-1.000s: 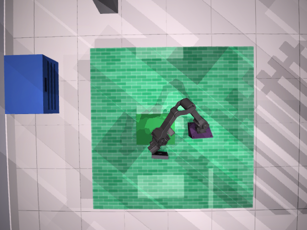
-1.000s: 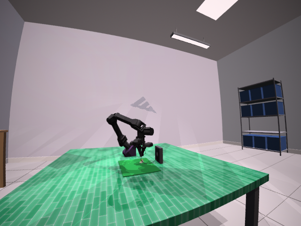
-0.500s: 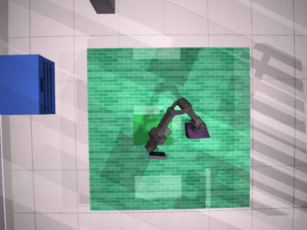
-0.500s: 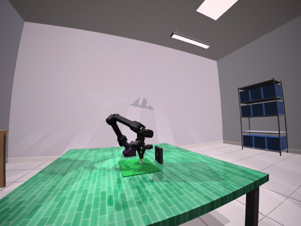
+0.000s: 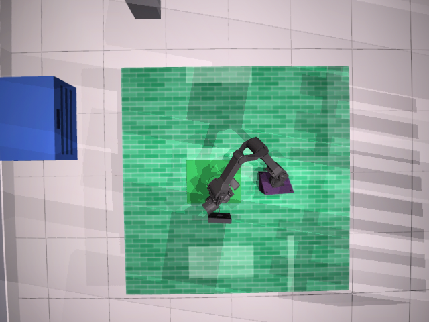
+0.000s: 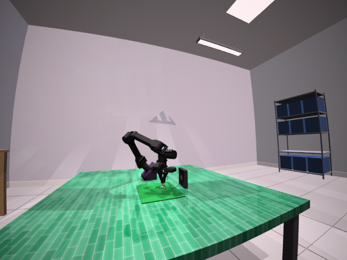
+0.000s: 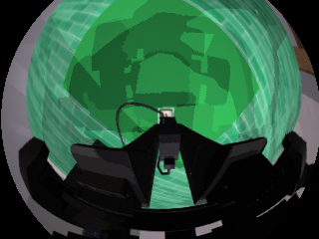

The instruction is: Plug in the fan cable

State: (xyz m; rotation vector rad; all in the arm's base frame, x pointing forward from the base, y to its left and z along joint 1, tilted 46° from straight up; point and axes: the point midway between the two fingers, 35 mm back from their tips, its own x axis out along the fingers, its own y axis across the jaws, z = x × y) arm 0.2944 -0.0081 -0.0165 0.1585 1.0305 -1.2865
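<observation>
Now: the dark plug 10 mm to the left of my gripper tip and 10 mm above it. From my gripper tip the other things lie so: black fan 130 mm to the left, 30 mm ahead, 20 mm above; then green board 60 mm below, 50 mm to the right, 40 mm ahead; then fan header 40 mm below, 10 mm to the left.
</observation>
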